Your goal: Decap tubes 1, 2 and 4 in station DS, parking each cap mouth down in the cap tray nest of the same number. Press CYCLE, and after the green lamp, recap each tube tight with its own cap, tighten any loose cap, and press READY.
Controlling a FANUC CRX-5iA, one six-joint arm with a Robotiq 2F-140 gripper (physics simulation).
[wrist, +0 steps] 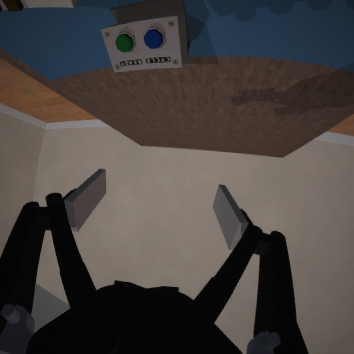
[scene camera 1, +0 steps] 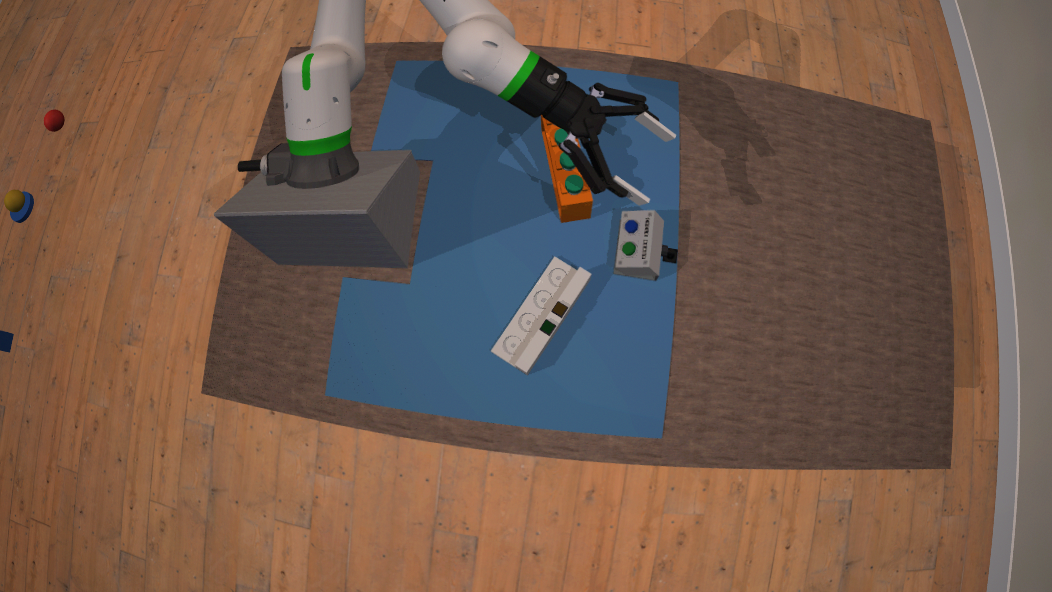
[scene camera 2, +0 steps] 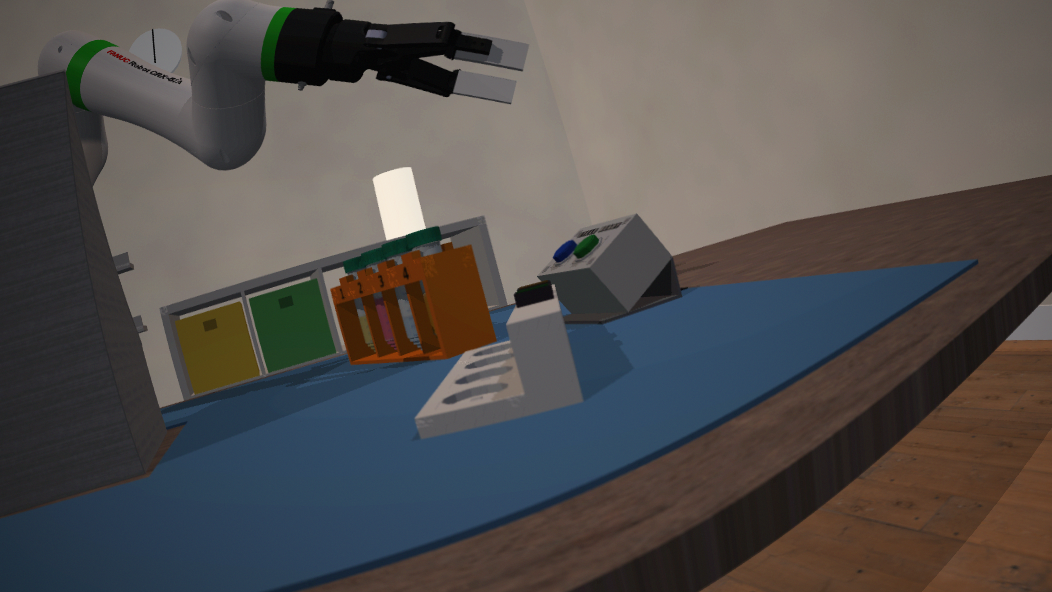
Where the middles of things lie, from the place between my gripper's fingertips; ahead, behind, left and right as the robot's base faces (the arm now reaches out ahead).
I see the grey button box (scene camera 2: 607,271) 1 cm ahead of my hand, 6 cm to the right of it and 22 cm below it.
